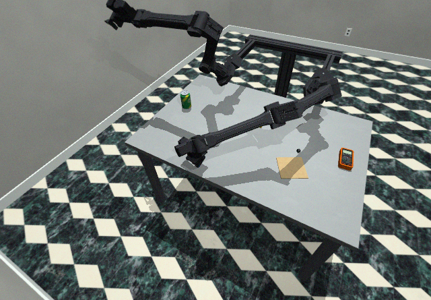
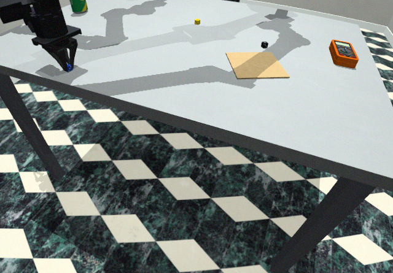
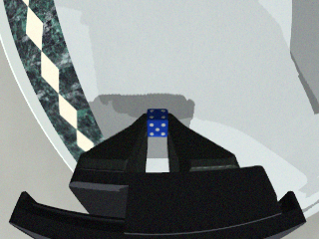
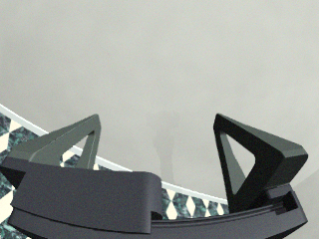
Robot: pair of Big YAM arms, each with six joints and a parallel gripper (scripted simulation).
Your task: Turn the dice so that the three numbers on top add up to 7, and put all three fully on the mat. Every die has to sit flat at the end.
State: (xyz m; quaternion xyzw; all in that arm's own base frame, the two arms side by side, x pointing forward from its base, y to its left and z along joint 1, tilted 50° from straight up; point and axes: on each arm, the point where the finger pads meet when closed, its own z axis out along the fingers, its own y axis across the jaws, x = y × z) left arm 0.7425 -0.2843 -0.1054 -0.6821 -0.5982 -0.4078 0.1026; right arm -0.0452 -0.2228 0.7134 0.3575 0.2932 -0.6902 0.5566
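Right now my left hand is 18 cm past the tan mat, 47 cm to the right of it and 1 cm above it. The rest, counted from my left hand: black die (31 cm behind, 49 cm to the left); yellow die (43 cm behind, 23 cm to the left); blue die (right at my left hand).
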